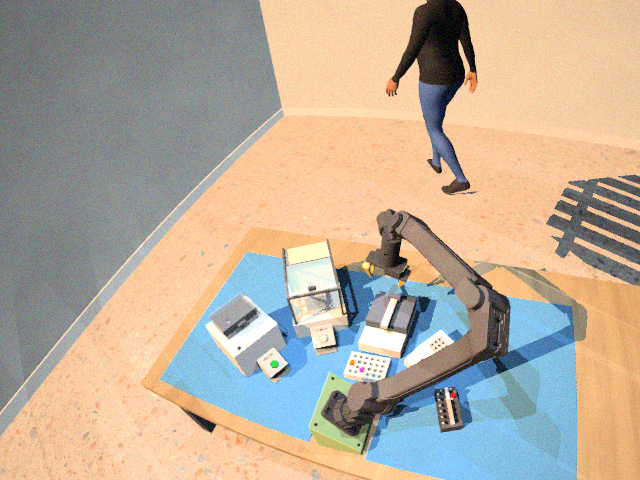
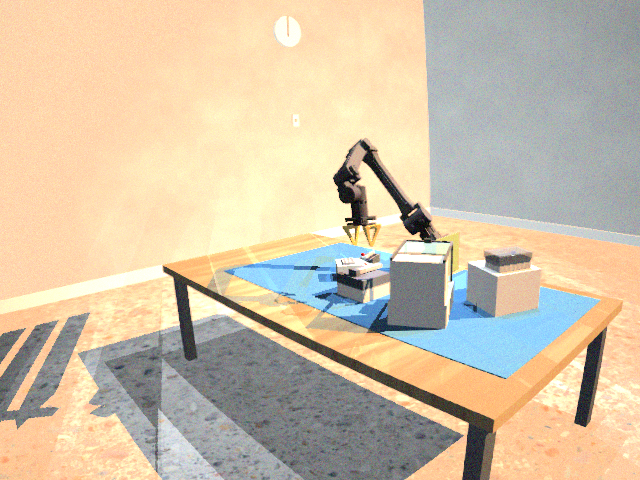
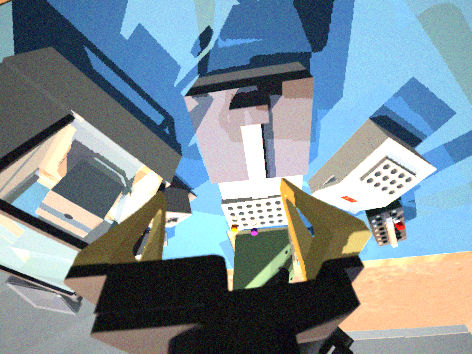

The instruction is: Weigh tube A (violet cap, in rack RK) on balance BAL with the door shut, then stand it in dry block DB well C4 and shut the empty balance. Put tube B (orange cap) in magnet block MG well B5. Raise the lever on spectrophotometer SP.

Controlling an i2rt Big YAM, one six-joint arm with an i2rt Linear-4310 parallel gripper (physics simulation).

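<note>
My gripper (image 1: 384, 277) (image 2: 363, 244) (image 3: 222, 190) is open and empty, pointing down high above the far side of the grey-lidded unit with a white bar (image 1: 385, 339) (image 3: 225, 150), apparently SP. The violet cap of tube A (image 1: 361, 369) (image 3: 254, 232) and the orange cap of tube B (image 1: 352, 362) (image 3: 234, 228) show in the white rack RK (image 1: 374, 378) (image 3: 226, 209). The glass-topped balance BAL (image 1: 312, 284) (image 2: 417, 294) (image 3: 115, 120) stands left; its door state is unclear. Dry block DB (image 1: 421, 353) (image 3: 422, 167) and dark magnet block MG (image 1: 448, 408) (image 3: 387, 227), with a red spot, stand right.
A white box (image 1: 258, 330) (image 2: 504, 289) with a clear lid and a green-button pod (image 1: 272, 364) stands at the left of the mat. The balance's dial pod (image 1: 323, 338) stands before it. My green base (image 1: 330, 431) is at the near edge. A person (image 1: 442, 56) is beyond the table.
</note>
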